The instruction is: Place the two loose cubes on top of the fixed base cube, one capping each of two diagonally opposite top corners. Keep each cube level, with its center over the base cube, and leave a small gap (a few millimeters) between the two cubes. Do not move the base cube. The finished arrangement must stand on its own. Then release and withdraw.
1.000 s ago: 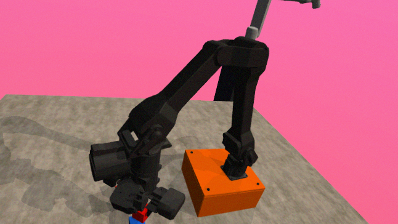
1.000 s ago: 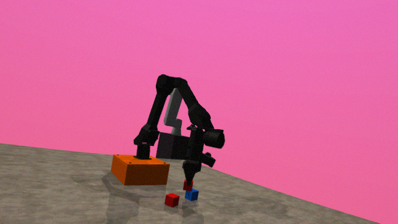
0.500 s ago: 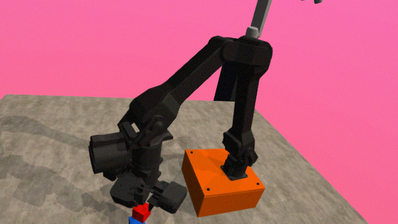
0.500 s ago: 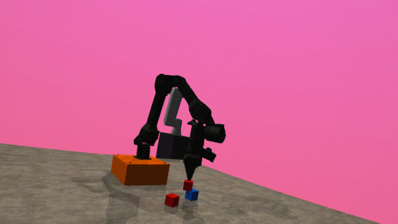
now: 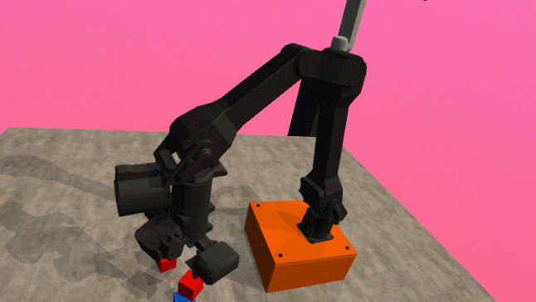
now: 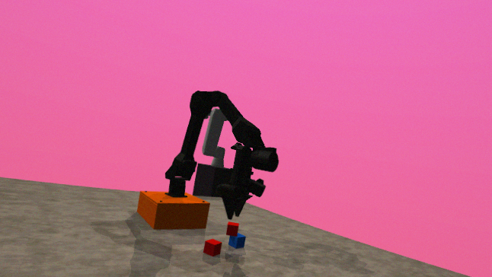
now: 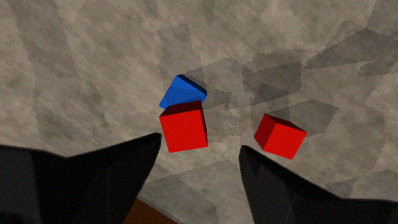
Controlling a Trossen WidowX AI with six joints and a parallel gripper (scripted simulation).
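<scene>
Now: gripper tip 10 mm short of the blue cube, 30 mm to the right of it and 70 mm above it.
</scene>
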